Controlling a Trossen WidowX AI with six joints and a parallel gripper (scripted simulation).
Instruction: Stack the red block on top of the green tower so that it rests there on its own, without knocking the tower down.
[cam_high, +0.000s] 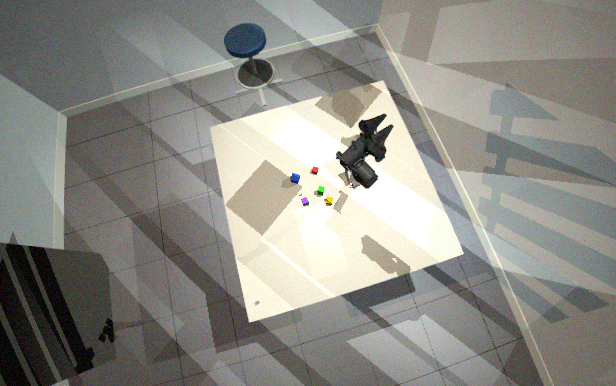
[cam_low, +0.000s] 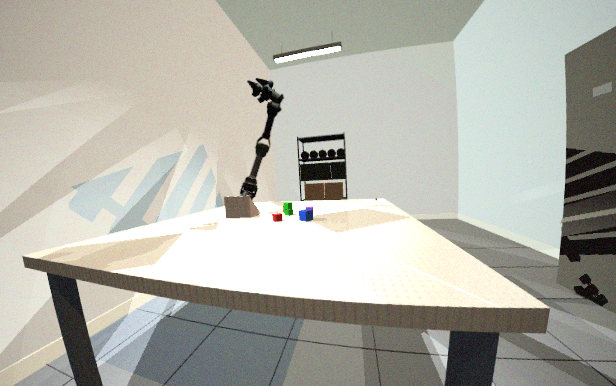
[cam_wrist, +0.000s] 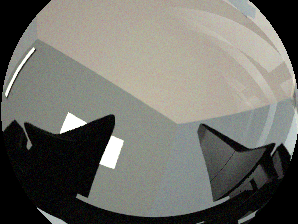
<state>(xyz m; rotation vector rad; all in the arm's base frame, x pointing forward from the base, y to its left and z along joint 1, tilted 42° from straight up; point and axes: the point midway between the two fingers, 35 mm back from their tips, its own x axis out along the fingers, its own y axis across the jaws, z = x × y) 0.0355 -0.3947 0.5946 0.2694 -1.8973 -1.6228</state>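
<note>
Right now my gripper tip is 780 mm above the red block, 220 mm to the left of it and 180 mm short of it. Round my gripper tip: yellow block (780 mm below, 170 mm ahead); purple block (780 mm below, 310 mm ahead, 60 mm to the right); blue block (780 mm below, 320 mm ahead, 220 mm to the right).
</note>
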